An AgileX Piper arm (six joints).
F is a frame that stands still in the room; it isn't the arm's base.
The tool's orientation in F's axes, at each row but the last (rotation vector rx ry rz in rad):
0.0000, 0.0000, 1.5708
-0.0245, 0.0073, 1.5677
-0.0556, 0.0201, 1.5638
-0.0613, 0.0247, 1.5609
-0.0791, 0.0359, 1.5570
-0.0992, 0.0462, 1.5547
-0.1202, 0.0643, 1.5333
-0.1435, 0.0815, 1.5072
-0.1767, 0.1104, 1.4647
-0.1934, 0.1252, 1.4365
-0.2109, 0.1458, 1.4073
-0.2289, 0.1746, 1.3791
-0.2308, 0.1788, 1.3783
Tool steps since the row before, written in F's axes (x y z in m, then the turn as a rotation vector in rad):
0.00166, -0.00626, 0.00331, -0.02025, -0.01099, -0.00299
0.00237, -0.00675, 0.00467, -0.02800, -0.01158, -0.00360
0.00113, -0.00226, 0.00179, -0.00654, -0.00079, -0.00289
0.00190, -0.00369, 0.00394, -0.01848, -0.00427, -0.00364
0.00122, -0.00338, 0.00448, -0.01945, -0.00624, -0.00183
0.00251, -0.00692, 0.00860, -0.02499, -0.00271, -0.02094
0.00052, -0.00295, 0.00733, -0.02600, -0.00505, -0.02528
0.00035, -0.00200, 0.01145, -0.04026, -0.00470, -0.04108
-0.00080, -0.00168, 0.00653, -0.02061, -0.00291, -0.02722
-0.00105, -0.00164, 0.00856, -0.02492, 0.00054, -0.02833
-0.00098, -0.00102, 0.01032, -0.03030, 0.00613, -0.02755
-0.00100, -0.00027, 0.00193, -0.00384, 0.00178, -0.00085
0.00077, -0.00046, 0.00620, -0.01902, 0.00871, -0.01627
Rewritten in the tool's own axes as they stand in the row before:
-0.00626, -0.00166, 0.00331, -0.01099, 0.02025, -0.00299
-0.00684, -0.00244, 0.00451, -0.01159, 0.02800, -0.00353
-0.00234, -0.00118, 0.00165, -0.00070, 0.00660, -0.00278
-0.00388, -0.00202, 0.00369, -0.00425, 0.01852, -0.00344
-0.00368, -0.00139, 0.00419, -0.00636, 0.01942, -0.00176
-0.00764, -0.00290, 0.00783, -0.00117, 0.02566, -0.02026
-0.00377, -0.00089, 0.00691, -0.00302, 0.02675, -0.02481
-0.00359, -0.00097, 0.01102, -0.00132, 0.04169, -0.03988
-0.00291, 0.00030, 0.00613, -0.00004, 0.02162, -0.02659
-0.00345, 0.00035, 0.00806, 0.00296, 0.02637, -0.02683
-0.00346, 0.00020, 0.00982, 0.00731, 0.03247, -0.02464
-0.00093, 0.00082, 0.00180, 0.00120, 0.00413, -0.00031
-0.00190, -0.00119, 0.00585, 0.00899, 0.02115, -0.01319

